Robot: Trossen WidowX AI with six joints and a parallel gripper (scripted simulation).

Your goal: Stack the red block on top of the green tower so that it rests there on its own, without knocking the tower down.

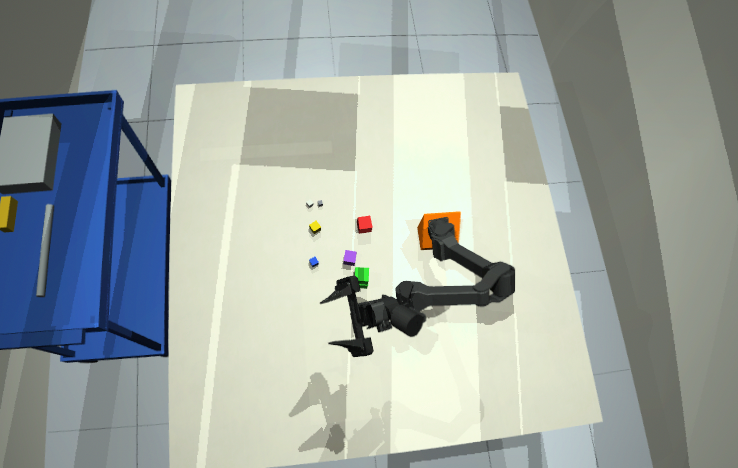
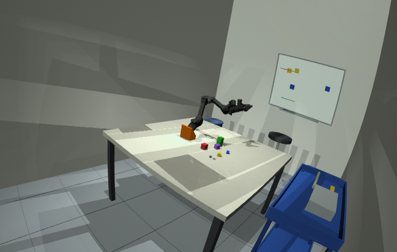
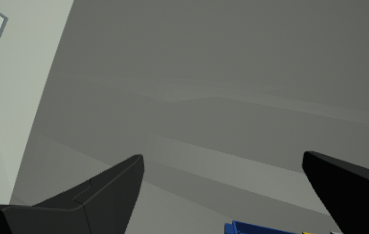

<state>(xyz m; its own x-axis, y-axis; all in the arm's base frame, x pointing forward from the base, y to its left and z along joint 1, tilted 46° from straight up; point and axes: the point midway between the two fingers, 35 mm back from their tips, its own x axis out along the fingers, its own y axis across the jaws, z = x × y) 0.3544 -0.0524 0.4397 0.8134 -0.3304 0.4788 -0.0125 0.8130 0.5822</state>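
Now: gripper tip 20 cm past the red block, 36 cm to the left of it and 39 cm above it. The rest, counted from my gripper tip: blue block 2 cm behind, 26 cm to the right, 39 cm below; green block 15 cm behind, 18 cm to the right, 34 cm below; purple block 13 cm behind, 25 cm to the right, 39 cm below.
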